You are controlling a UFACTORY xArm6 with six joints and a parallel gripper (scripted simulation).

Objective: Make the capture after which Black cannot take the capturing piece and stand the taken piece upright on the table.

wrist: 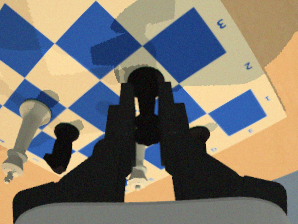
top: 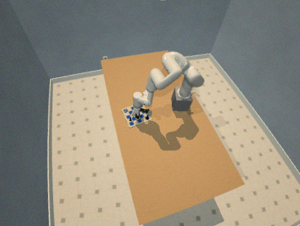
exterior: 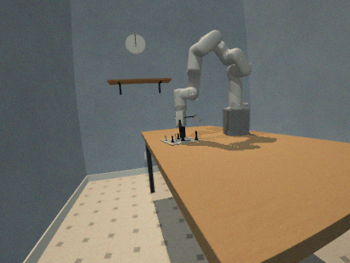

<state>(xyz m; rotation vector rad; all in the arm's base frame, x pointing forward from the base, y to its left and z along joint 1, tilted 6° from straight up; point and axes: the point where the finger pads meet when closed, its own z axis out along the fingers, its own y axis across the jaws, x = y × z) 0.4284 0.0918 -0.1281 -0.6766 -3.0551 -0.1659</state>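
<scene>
The white piece lies 4 cm ahead of my hand, 3 cm to the right of it and 2 cm below it. Round my hand: black piece (7 cm ahead, 2 cm below, 1 cm to the left); chessboard (4 cm to the right, 4 cm below, 1 cm ahead).
</scene>
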